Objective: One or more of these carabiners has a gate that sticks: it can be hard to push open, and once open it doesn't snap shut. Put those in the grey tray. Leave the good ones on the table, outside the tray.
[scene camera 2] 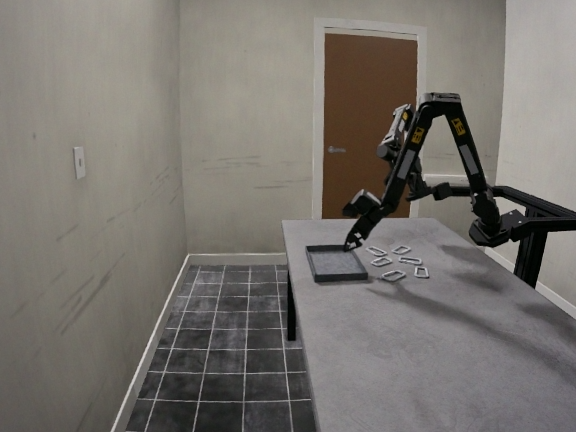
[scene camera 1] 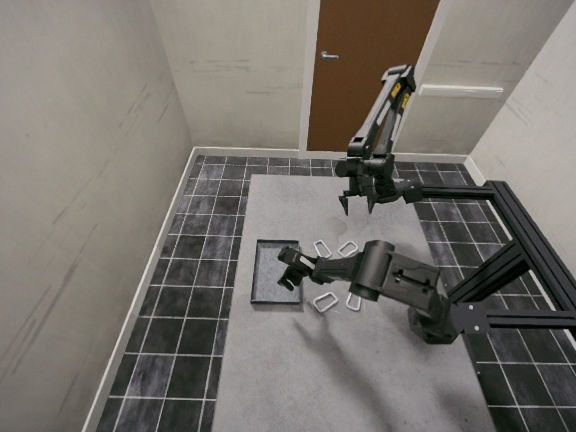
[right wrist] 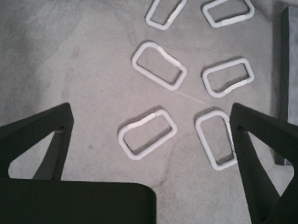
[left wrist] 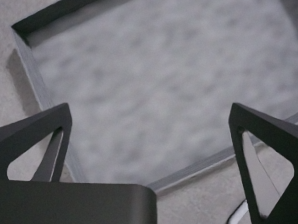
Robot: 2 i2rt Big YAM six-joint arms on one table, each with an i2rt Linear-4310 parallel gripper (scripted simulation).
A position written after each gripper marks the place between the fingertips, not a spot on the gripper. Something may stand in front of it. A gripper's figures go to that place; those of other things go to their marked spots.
The left gripper (left wrist: 150, 111) is 0.13 m from the lens. A grey tray (left wrist: 150, 96): 0.23 m from the lens.
